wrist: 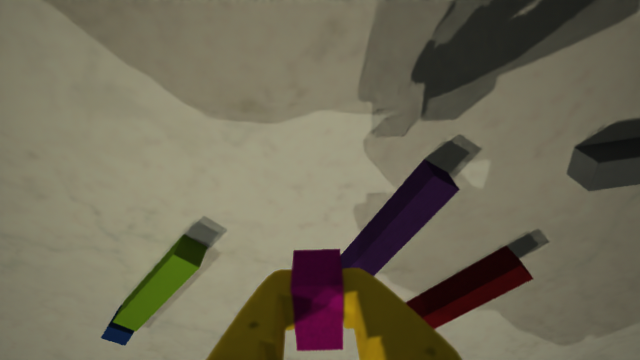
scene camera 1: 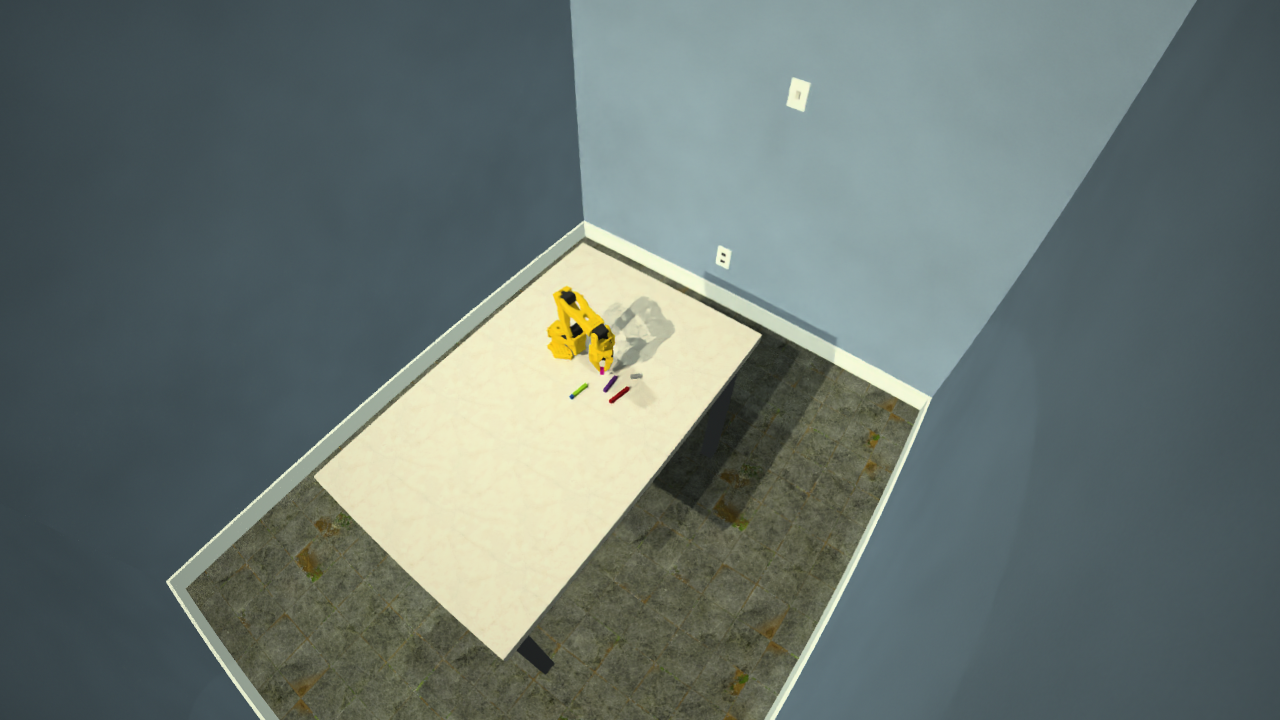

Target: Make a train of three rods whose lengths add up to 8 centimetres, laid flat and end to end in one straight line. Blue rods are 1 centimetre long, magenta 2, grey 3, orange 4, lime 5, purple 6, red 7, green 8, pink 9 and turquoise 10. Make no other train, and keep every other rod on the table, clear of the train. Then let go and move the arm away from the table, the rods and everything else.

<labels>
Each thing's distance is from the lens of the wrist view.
lime rod (wrist: 185, 257): 12 cm
magenta rod (wrist: 317, 282): 6 cm
The marked spots on the magenta rod and the lime rod are 7 cm apart.
</labels>
